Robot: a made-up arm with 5 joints. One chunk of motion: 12 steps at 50 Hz.
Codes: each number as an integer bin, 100 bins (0 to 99) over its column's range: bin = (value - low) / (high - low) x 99, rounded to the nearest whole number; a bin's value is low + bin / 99 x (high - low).
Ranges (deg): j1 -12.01..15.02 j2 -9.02..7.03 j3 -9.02..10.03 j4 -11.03..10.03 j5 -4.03..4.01
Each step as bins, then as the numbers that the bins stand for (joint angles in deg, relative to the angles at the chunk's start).
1 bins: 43 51 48 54 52
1 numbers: -0.27 -0.75 0.22 0.46 0.19
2 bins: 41 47 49 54 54
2 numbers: -0.82 -1.40 0.41 0.46 0.36
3 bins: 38 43 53 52 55
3 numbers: -1.63 -2.05 1.18 0.03 0.44
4 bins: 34 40 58 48 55
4 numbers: -2.73 -2.54 2.14 -0.82 0.44
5 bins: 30 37 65 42 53
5 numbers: -3.82 -3.02 3.49 -2.10 0.27
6 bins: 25 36 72 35 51
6 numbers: -5.18 -3.18 4.83 -3.58 0.11
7 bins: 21 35 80 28 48
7 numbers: -6.28 -3.35 6.37 -5.07 -0.13
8 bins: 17 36 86 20 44
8 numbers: -7.37 -3.18 7.53 -6.78 -0.46
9 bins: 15 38 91 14 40
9 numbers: -7.91 -2.86 8.49 -8.05 -0.78
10 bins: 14 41 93 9 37
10 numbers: -8.19 -2.37 8.88 -9.12 -1.03
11 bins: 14 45 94 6 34
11 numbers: -8.19 -1.72 9.07 -9.75 -1.27
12 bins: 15 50 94 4 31
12 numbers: -7.91 -0.91 9.07 -10.18 -1.51
